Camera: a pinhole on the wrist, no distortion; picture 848 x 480 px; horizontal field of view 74.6 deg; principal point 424.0 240.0 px. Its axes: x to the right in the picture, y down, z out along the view. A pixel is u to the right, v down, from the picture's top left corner.
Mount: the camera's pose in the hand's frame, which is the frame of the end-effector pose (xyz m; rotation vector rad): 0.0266 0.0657 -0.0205 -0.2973 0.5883 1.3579
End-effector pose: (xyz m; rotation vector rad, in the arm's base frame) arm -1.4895 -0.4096 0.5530 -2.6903 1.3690 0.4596
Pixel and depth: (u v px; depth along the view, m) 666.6 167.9 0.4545
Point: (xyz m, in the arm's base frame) -1.7951 -0.7895 0.2936
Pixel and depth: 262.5 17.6 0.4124
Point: -1.5440 -0.6285 0.1356
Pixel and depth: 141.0 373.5 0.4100
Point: -1.6921 -0.3936 0.1367
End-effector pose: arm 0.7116 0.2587 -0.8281 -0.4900 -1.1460 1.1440
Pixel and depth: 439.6 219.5 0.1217
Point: 0.5820 0.3451 -0.8769
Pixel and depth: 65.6 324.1 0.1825
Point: 0.5023 0.2674 -0.7935
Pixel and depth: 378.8 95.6 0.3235
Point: 0.3963 0.4382 -0.8081
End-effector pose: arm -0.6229 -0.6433 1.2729 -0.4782 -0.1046 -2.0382
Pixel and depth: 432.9 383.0 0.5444
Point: -0.1681 -0.7280 1.6336
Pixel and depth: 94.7 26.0 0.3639
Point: -0.5636 -0.7492 1.6985
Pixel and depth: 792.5 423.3 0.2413
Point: -0.3096 -0.8016 1.3289
